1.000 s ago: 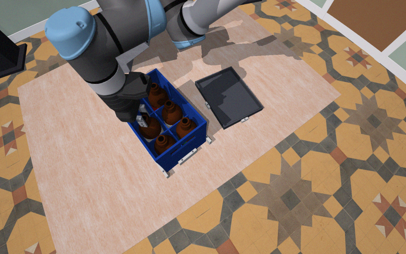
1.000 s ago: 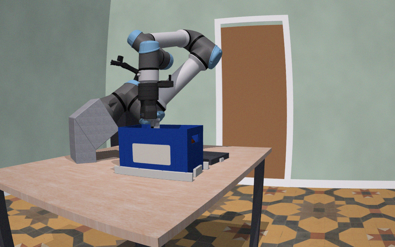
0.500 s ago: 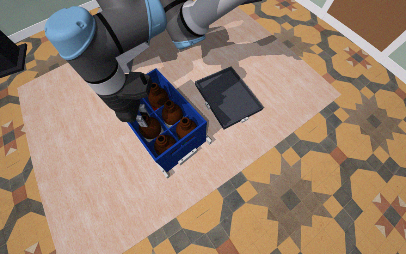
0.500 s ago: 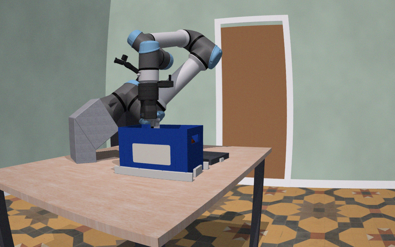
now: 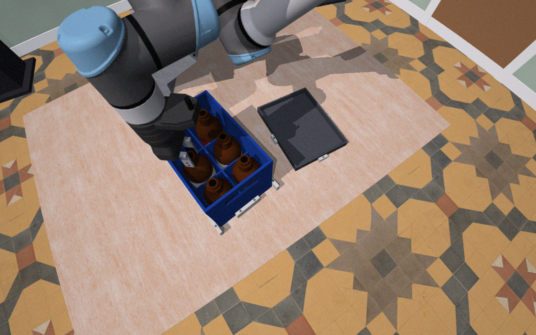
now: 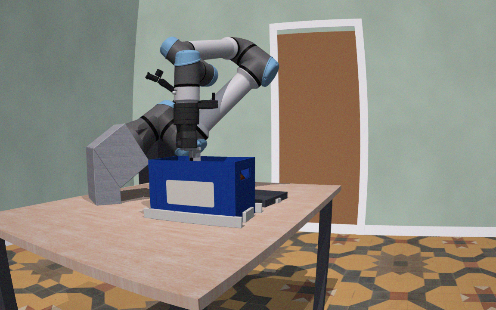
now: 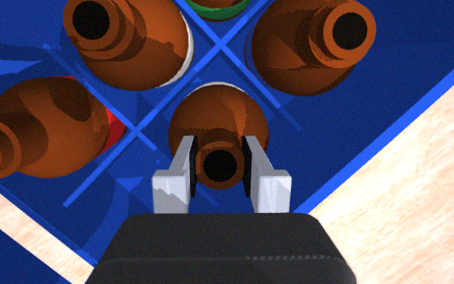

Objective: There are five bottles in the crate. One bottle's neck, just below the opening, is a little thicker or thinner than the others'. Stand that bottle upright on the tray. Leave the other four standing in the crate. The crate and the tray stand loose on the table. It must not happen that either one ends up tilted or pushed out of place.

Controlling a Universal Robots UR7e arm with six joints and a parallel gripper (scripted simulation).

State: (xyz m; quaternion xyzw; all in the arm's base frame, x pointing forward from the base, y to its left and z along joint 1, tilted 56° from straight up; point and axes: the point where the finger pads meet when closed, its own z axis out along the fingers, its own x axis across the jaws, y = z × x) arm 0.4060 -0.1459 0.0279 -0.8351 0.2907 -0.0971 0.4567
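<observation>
The blue crate lies 10 mm behind my hand, 40 mm to the left of it and 80 mm below it. Round my hand: glass bottle: 110 mm behind, 60 mm to the left, 80 mm below; then dark tray: 70 mm behind, 340 mm to the left, 150 mm below.
</observation>
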